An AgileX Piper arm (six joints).
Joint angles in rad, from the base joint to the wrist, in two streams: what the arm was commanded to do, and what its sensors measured. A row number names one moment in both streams.
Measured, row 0:
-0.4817 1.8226 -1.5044 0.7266 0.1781 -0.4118
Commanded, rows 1 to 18:
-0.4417 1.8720 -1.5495 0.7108 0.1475 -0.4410
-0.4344 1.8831 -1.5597 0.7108 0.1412 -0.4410
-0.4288 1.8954 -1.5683 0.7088 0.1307 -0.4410
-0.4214 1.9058 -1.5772 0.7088 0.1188 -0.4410
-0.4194 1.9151 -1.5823 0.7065 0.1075 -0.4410
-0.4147 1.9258 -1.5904 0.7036 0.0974 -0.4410
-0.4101 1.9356 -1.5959 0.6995 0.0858 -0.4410
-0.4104 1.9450 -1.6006 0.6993 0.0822 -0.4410
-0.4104 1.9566 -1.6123 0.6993 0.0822 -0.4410
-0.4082 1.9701 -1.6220 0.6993 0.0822 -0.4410
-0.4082 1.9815 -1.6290 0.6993 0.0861 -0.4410
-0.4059 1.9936 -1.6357 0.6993 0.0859 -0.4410
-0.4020 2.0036 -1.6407 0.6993 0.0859 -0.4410
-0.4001 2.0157 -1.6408 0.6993 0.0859 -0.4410
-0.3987 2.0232 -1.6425 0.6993 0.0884 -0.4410
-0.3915 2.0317 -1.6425 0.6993 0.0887 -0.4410
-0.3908 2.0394 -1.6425 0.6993 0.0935 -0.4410
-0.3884 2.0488 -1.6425 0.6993 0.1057 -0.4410
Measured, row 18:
-0.4037 2.0183 -1.6342 0.7098 0.0950 -0.4318
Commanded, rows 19 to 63:
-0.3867 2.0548 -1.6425 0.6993 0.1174 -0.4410
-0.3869 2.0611 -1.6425 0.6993 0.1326 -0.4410
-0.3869 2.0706 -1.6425 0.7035 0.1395 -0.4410
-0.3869 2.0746 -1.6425 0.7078 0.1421 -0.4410
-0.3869 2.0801 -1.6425 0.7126 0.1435 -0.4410
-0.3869 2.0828 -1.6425 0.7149 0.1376 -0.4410
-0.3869 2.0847 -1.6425 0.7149 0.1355 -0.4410
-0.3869 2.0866 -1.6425 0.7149 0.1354 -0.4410
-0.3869 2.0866 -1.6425 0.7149 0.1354 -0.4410
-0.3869 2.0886 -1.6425 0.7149 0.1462 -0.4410
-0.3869 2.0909 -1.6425 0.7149 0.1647 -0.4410
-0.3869 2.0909 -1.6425 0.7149 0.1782 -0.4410
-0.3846 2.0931 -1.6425 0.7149 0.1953 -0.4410
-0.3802 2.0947 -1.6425 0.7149 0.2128 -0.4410
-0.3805 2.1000 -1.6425 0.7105 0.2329 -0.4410
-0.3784 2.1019 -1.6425 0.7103 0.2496 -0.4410
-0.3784 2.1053 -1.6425 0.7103 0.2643 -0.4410
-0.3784 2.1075 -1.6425 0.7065 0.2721 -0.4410
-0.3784 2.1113 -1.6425 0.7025 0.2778 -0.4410
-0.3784 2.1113 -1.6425 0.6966 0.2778 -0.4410
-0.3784 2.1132 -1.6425 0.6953 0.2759 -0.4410
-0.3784 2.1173 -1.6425 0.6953 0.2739 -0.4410
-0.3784 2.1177 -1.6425 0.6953 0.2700 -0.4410
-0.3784 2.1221 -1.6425 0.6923 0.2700 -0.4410
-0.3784 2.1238 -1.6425 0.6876 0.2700 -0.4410
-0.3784 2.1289 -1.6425 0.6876 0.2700 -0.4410
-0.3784 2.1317 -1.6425 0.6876 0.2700 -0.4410
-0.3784 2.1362 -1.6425 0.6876 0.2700 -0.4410
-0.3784 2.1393 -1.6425 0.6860 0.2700 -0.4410
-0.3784 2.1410 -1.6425 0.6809 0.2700 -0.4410
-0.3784 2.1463 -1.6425 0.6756 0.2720 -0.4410
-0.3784 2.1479 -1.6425 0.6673 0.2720 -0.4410
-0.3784 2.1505 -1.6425 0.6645 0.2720 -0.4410
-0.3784 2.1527 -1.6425 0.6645 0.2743 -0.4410
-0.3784 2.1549 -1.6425 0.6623 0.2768 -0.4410
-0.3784 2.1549 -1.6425 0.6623 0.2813 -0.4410
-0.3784 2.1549 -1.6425 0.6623 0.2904 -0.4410
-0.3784 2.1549 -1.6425 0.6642 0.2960 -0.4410
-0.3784 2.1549 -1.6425 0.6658 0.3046 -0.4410
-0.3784 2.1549 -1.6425 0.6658 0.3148 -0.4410
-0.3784 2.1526 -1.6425 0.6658 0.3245 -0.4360
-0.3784 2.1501 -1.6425 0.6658 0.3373 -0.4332
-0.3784 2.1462 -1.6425 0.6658 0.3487 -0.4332
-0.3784 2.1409 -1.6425 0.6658 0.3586 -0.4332
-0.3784 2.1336 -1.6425 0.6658 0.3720 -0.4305
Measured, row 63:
-0.3807 2.1519 -1.6405 0.6754 0.3247 -0.4331
